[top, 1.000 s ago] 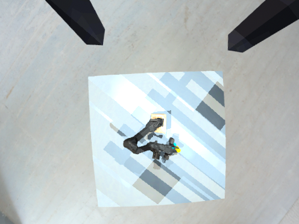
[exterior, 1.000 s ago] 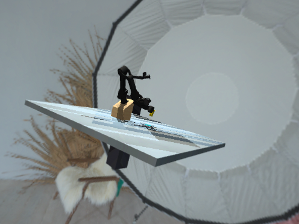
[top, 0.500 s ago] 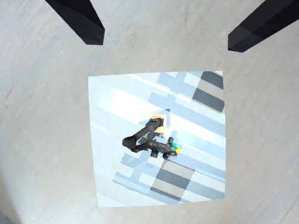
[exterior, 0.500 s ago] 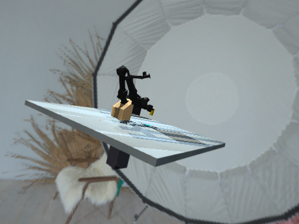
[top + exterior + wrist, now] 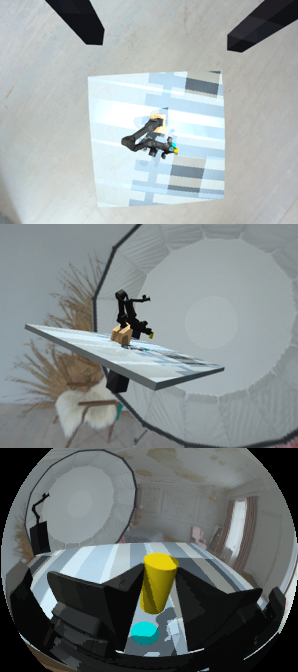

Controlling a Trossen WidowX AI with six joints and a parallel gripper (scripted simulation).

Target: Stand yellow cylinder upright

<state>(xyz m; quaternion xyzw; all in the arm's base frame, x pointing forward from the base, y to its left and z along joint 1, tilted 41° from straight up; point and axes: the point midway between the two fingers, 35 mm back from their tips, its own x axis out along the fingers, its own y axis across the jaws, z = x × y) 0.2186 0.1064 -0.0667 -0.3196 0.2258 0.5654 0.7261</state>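
Now: gripper tip 160 mm above the cyan circle. From my gripper tip the other things lie so: yellow tall cylinder (20 mm below).
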